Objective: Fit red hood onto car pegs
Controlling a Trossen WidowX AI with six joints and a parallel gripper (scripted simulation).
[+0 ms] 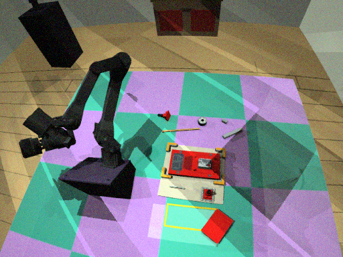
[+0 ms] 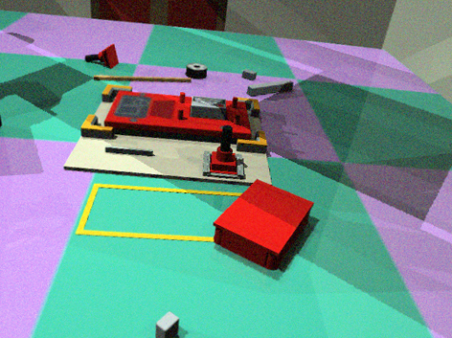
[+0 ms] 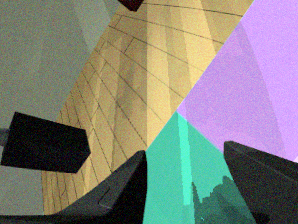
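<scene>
Now: the red hood 69 cm ahead of my gripper tip, 16 cm below it and 10 cm to the right of it. From my gripper tip the other things lie so: grey engine block (61 cm ahead, 15 cm below, 12 cm to the left); thin wooden stick (48 cm ahead, 27 cm to the left, 17 cm below).
</scene>
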